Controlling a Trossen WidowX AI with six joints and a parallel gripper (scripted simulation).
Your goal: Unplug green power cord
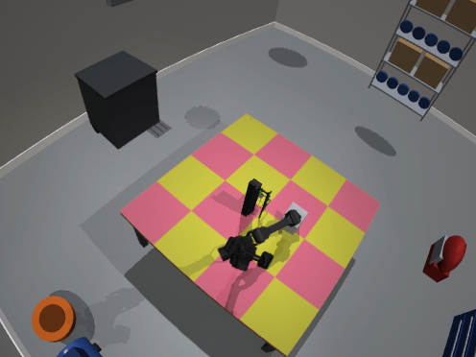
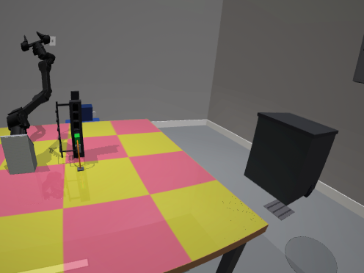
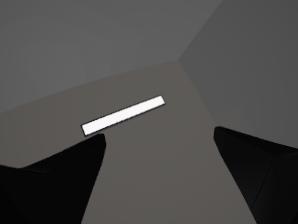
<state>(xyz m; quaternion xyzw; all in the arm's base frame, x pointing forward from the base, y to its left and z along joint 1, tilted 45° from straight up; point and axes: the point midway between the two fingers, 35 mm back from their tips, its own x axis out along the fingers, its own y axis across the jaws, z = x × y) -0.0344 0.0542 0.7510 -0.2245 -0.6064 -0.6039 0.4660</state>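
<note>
Right now my gripper tip is 54 cm to the left of the green plug, 51 cm above it and 37 cm short of it.
</note>
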